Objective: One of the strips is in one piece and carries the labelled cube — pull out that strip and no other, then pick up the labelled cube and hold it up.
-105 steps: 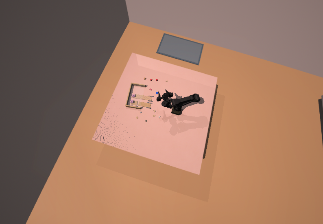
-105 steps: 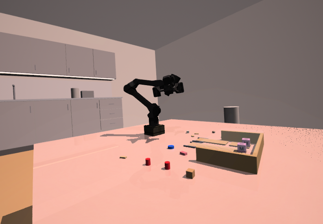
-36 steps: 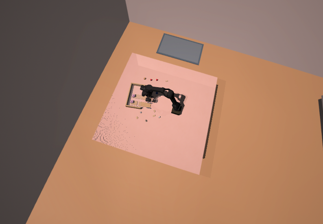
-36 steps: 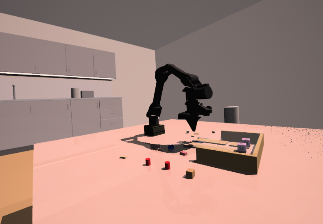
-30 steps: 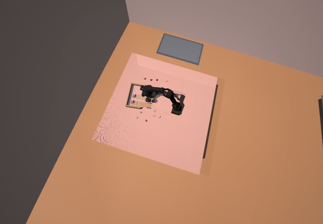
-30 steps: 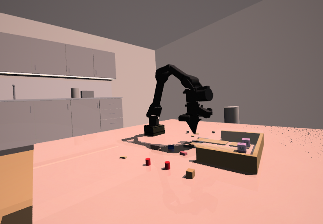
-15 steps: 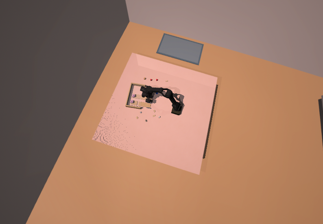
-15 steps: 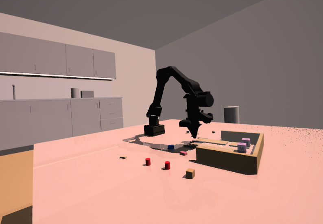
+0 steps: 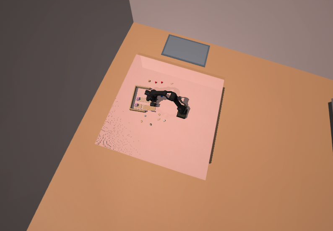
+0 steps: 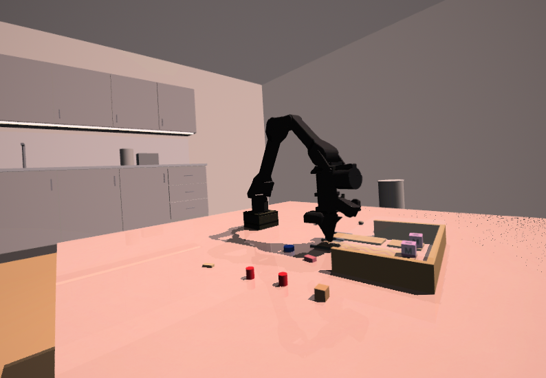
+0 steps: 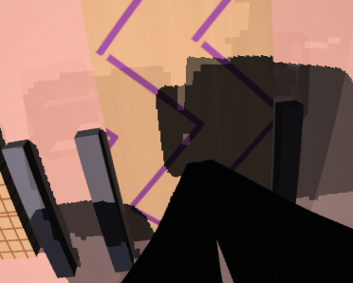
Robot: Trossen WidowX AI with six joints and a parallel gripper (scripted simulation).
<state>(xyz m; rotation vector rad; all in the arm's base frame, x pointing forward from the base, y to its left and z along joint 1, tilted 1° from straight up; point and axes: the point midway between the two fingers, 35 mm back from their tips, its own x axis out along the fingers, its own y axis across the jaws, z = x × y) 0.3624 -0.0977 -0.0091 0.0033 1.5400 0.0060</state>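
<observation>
Right now the blue disc is 80 mm behind my gripper tip, 90 mm to the right of it and 10 mm below it. The rest, counted from my gripper tip: tan cube (120 mm ahead, 270 mm to the right); pink block (10 mm ahead, 130 mm to the right, 10 mm below).
</observation>
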